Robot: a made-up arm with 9 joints. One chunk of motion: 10 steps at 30 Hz.
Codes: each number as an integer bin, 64 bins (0 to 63) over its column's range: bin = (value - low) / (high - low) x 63, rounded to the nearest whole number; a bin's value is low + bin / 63 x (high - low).
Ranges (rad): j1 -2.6..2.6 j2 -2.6..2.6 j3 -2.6..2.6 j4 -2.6..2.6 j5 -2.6..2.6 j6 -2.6..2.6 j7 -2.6..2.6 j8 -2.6..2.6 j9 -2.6..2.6
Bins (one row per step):
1: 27 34 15 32 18 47 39 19 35
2: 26 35 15 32 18 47 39 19 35
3: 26 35 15 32 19 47 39 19 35
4: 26 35 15 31 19 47 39 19 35
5: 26 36 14 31 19 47 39 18 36
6: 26 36 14 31 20 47 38 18 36
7: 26 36 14 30 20 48 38 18 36
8: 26 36 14 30 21 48 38 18 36
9: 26 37 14 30 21 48 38 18 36
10: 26 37 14 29 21 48 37 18 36
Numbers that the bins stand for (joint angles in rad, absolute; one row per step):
1: -0.3714 0.2063 -1.3619 0.0413 -1.1143 1.2794 0.6190 -1.0317 0.2889
2: -0.4540 0.2889 -1.3619 0.0413 -1.1143 1.2794 0.6190 -1.0317 0.2889
3: -0.4540 0.2889 -1.3619 0.0413 -1.0317 1.2794 0.6190 -1.0317 0.2889
4: -0.4540 0.2889 -1.3619 -0.0413 -1.0317 1.2794 0.6190 -1.0317 0.2889
5: -0.4540 0.3714 -1.4444 -0.0413 -1.0317 1.2794 0.6190 -1.1143 0.3714
6: -0.4540 0.3714 -1.4444 -0.0413 -0.9492 1.2794 0.5365 -1.1143 0.3714
7: -0.4540 0.3714 -1.4444 -0.1238 -0.9492 1.3619 0.5365 -1.1143 0.3714
8: -0.4540 0.3714 -1.4444 -0.1238 -0.8667 1.3619 0.5365 -1.1143 0.3714
9: -0.4540 0.4540 -1.4444 -0.1238 -0.8667 1.3619 0.5365 -1.1143 0.3714
10: -0.4540 0.4540 -1.4444 -0.2063 -0.8667 1.3619 0.4540 -1.1143 0.3714

